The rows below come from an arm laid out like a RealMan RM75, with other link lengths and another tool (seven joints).
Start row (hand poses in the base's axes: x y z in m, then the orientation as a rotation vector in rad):
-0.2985 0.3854 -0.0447 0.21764 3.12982 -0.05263
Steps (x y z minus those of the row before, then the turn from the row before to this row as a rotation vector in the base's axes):
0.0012 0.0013 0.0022 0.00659 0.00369 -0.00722
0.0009 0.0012 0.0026 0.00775 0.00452 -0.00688
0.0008 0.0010 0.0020 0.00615 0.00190 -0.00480
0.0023 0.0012 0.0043 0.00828 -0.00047 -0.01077
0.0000 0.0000 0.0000 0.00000 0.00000 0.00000
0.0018 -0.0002 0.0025 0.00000 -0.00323 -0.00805
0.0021 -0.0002 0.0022 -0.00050 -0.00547 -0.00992
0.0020 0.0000 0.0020 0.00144 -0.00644 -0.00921
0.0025 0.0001 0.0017 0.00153 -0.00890 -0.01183
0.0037 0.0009 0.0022 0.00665 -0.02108 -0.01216
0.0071 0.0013 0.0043 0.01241 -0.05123 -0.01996
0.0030 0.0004 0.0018 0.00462 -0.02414 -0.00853
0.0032 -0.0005 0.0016 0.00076 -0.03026 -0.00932
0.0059 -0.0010 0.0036 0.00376 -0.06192 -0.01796
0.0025 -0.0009 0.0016 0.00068 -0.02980 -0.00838
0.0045 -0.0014 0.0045 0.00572 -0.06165 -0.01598
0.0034 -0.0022 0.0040 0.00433 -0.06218 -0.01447
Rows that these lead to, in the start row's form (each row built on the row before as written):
-0.2973 0.3867 -0.0425 -0.22910 -3.13245 0.04278
-0.2964 0.3879 -0.0399 -0.23938 -3.12664 0.03111
-0.2956 0.3889 -0.0379 -0.24664 -3.12374 0.02168
-0.2933 0.3901 -0.0336 -0.26339 -3.12218 0.00862
-0.2933 0.3901 -0.0336 -0.26339 -3.12218 0.00862
-0.2915 0.3899 -0.0311 -0.27625 -3.12428 0.00815
-0.2894 0.3897 -0.0289 0.29221 3.12761 -0.00815
-0.2874 0.3897 -0.0269 0.30603 3.12001 -0.00495
-0.2849 0.3898 -0.0252 0.32361 3.10950 -0.00126
-0.2812 0.3907 -0.0230 0.34040 3.08729 0.01227
-0.2741 0.3920 -0.0187 0.36544 3.03421 0.03898
-0.2711 0.3924 -0.0169 0.37548 3.00913 0.04949
-0.2679 0.3919 -0.0153 0.38527 2.97746 0.05504
-0.2620 0.3909 -0.0117 0.40317 2.91296 0.06940
-0.2595 0.3900 -0.0101 0.41088 2.88184 0.07451
-0.2550 0.3886 -0.0056 0.42504 2.81800 0.09112
-0.2516 0.3864 -0.0016 0.43591 2.75379 0.10559

